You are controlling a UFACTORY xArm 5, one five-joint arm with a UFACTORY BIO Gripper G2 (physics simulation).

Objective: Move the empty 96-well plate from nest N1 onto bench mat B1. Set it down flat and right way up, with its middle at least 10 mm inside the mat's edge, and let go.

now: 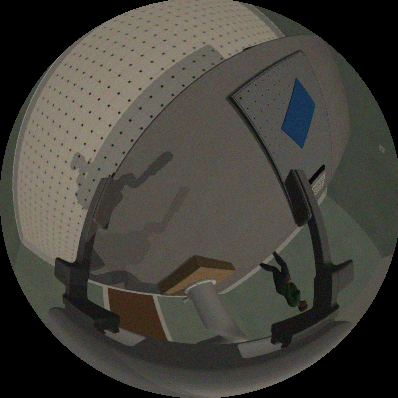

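Looking at the picture, I see a blue bench mat and my own gripper.
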